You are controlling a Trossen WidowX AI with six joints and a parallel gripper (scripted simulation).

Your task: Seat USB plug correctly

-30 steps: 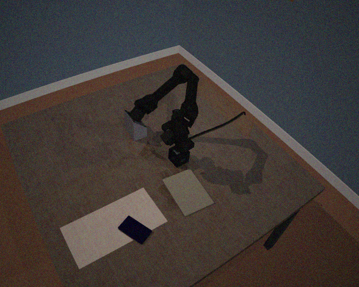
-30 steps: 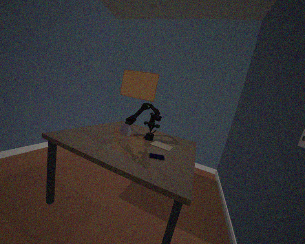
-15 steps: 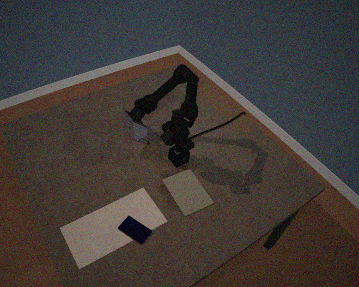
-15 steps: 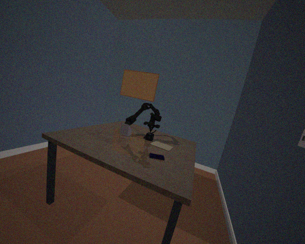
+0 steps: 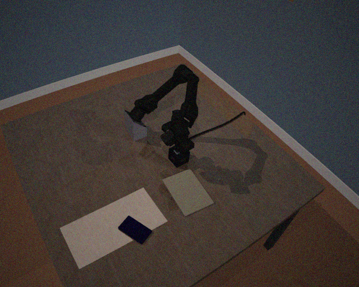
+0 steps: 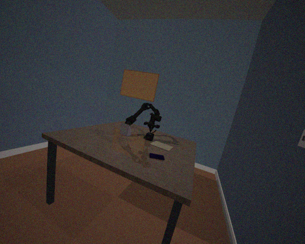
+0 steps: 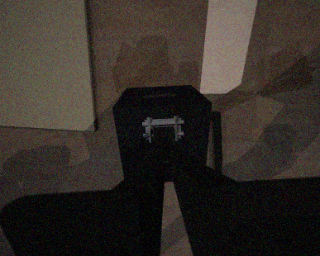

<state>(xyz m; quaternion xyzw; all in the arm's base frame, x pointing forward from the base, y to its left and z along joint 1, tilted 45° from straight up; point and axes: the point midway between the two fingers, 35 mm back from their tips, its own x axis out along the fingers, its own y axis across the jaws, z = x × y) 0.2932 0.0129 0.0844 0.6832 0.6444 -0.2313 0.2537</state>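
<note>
Right now the socket is 40 mm below my gripper tip. From my gripper tip the other things lie so: beige pad 180 mm ahead, 70 mm to the right, 100 mm below; then dark blue card 220 mm ahead, 380 mm to the right, 100 mm below.
</note>
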